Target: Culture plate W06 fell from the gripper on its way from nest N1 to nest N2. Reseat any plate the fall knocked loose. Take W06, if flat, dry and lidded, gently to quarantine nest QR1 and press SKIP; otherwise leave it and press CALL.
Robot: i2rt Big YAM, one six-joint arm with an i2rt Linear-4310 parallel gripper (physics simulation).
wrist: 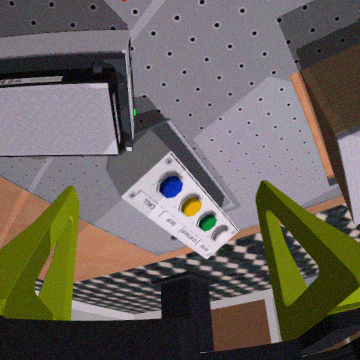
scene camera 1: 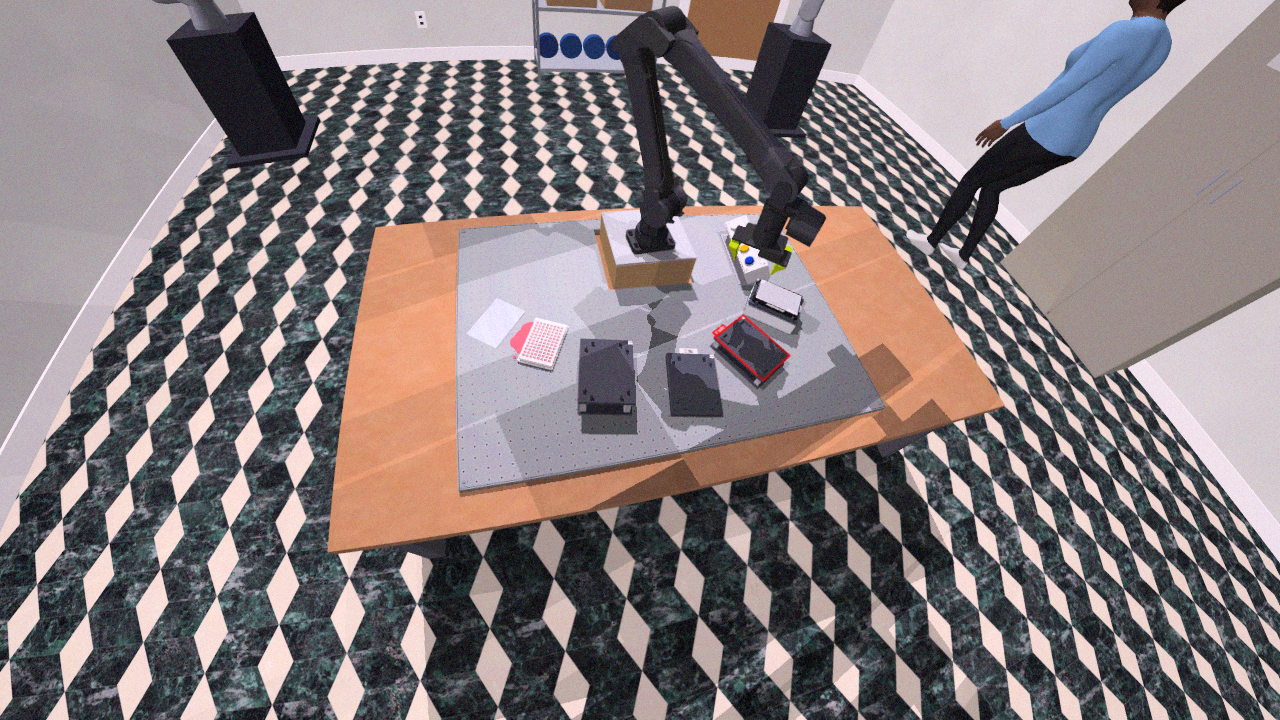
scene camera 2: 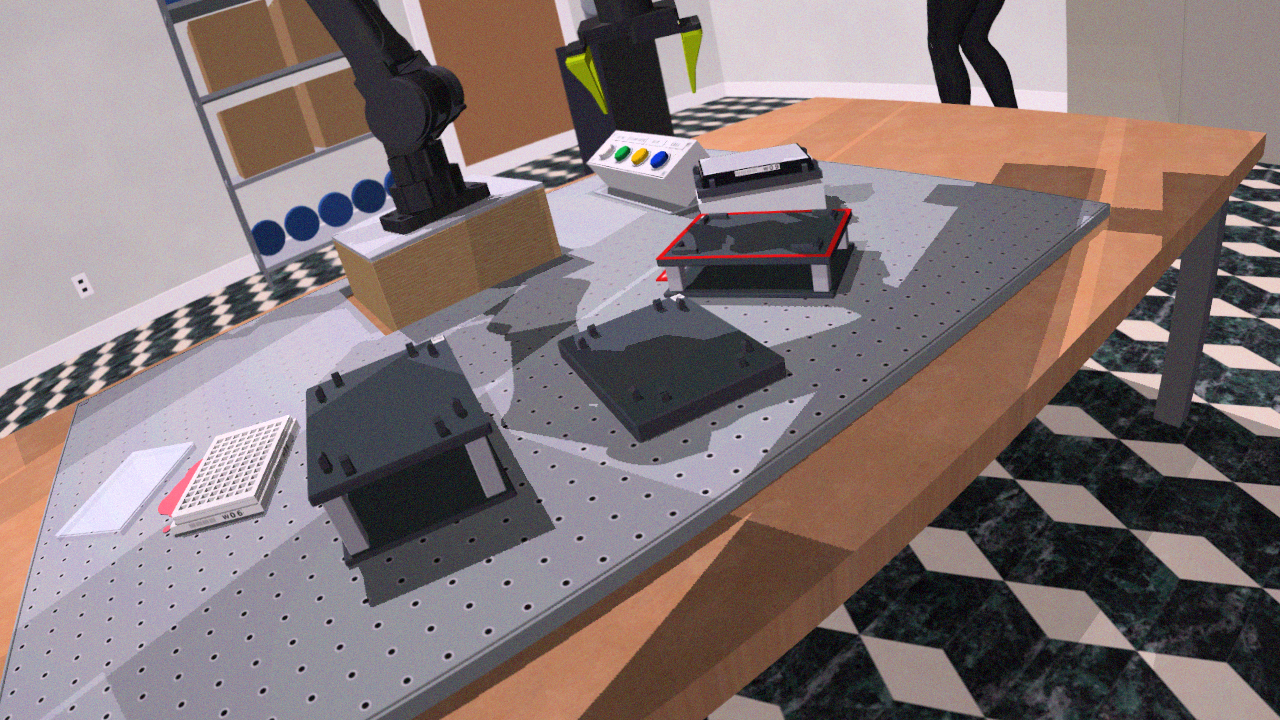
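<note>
Plate W06 lies flat and unlidded on the perforated board, its wells showing. A pink spill shows beside it. A clear lid lies apart, beyond the spill. The white button box has a blue button by the CALL label and a yellow button by SKIP. My gripper is open and empty above the box. The red-edged nest holds no plate.
A lidded plate sits on a stand between the button box and red-edged nest. A raised black nest and a low one are empty. A person stands beyond the table.
</note>
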